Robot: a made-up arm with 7 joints.
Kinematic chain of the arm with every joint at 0, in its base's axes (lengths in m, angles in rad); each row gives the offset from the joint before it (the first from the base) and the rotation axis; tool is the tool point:
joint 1: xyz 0 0 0 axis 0 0.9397 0.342
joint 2: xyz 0 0 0 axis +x
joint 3: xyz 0 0 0 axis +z
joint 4: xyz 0.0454 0 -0.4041 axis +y
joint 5: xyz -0.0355 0 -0.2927 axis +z
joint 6: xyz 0 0 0 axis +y
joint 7: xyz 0 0 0 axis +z
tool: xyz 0 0 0
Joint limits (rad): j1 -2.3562..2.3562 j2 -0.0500..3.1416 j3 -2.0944..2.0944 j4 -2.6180..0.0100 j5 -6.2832..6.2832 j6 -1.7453..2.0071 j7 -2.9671..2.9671
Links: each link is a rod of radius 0.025 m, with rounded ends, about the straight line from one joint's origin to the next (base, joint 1, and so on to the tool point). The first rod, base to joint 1, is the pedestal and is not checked.
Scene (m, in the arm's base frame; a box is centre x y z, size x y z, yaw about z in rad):
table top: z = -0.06
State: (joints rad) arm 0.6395 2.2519 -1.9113 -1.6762 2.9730 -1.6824 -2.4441
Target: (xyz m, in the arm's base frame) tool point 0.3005 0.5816 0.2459
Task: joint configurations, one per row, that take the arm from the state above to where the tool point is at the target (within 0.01 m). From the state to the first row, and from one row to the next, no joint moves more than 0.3 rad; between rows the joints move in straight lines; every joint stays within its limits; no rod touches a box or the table.
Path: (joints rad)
1: 0.8045 2.3107 -1.8433 -1.4195 2.9730 -1.6824 -2.4441
2: 0.9695 2.3695 -1.7753 -1.1627 2.9730 -1.6824 -2.4441
3: 1.1344 2.4282 -1.7074 -0.9060 2.9730 -1.6824 -2.4441
4: 1.2994 2.4870 -1.6394 -0.6492 2.9730 -1.6824 -2.4441
5: 1.4644 2.5458 -1.5714 -0.3925 2.9730 -1.6824 -2.4441

